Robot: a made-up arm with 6 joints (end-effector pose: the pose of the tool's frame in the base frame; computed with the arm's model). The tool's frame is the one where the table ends.
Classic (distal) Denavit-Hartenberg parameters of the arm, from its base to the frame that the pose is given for. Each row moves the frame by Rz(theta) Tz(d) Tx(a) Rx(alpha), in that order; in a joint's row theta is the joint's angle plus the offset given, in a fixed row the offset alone. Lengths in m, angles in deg.
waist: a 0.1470; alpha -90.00; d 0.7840; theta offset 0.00
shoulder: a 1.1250; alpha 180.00; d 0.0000; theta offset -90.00
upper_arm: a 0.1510; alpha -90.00; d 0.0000; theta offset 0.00
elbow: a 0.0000; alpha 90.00; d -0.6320; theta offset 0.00
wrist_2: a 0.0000; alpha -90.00; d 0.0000; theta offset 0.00
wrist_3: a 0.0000; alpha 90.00; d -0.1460; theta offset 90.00
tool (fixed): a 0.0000; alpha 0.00; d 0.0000; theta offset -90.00
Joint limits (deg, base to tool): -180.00..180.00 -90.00..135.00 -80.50..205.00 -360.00..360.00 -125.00..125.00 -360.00..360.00
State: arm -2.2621 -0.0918 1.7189 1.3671 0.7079 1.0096
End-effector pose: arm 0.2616 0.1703 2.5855 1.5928 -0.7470 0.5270
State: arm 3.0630 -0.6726 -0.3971 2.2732 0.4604 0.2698
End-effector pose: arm -0.1539 -0.0375 1.9765 -0.3767 2.9001 -0.8204
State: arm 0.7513 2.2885 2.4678 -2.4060 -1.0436 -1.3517
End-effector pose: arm 1.1444 1.1847 0.4106 -1.5157 -1.8724 -0.5744
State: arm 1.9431 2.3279 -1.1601 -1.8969 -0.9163 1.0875
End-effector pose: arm -0.1832 0.1676 0.0791 -1.2385 2.0770 -1.0469
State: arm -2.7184 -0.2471 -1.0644 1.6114 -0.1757 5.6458
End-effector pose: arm -0.4787 -0.1876 1.4131 0.7508 1.4229 -2.0183
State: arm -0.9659 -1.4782 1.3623 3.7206 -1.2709 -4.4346
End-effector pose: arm -0.9025 1.4396 0.8325 2.2958 1.5487 -1.2789
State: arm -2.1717 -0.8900 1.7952 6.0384 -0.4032 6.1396
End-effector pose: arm 0.8353 1.1940 1.7441 -1.9957 -1.1475 -0.7172
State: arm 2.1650 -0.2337 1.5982 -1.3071 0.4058 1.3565
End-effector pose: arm 0.3102 -0.3597 2.5757 1.9813 -0.6469 1.0915
